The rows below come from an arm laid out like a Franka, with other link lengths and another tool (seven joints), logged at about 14 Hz.
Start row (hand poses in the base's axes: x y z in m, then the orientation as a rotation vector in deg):
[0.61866, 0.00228, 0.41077, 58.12, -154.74, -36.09]
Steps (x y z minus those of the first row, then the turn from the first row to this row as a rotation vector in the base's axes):
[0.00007, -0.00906, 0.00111, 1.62, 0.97, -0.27]
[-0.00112, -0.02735, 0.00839, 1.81, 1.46, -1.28]
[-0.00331, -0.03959, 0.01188, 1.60, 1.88, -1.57]
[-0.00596, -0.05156, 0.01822, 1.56, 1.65, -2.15]
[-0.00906, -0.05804, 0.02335, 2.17, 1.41, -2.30]
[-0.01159, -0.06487, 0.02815, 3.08, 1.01, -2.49]
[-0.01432, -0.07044, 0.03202, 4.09, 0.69, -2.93]
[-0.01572, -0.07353, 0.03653, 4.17, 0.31, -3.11]
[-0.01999, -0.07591, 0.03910, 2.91, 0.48, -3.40]
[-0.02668, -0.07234, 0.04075, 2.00, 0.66, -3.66]
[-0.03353, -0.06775, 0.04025, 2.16, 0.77, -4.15]
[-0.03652, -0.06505, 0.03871, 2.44, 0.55, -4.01]
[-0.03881, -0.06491, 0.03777, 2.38, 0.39, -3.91]
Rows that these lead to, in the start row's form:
[0.61873, -0.00678, 0.41188, 57.59, -154.00, -38.75]
[0.61754, -0.02507, 0.41916, 56.04, -154.23, -39.36]
[0.61535, -0.03731, 0.42265, 55.38, -154.07, -39.25]
[0.61270, -0.04928, 0.42899, 54.75, -154.65, -39.22]
[0.60960, -0.05576, 0.43412, 54.83, -154.92, -40.03]
[0.60707, -0.06259, 0.43892, 55.02, -155.32, -41.23]
[0.60434, -0.06816, 0.44279, 54.86, -155.81, -42.64]
[0.60294, -0.07125, 0.44730, 54.86, -156.25, -42.67]
[0.59867, -0.07363, 0.44987, 54.10, -156.39, -40.98]
[0.59198, -0.07006, 0.45152, 53.45, -156.46, -39.79]
[0.58513, -0.06547, 0.45102, 52.78, -156.67, -40.14]
[0.58214, -0.06277, 0.44948, 53.15, -156.75, -40.44]
[0.57985, -0.06263, 0.44854, 53.36, -156.84, -40.29]

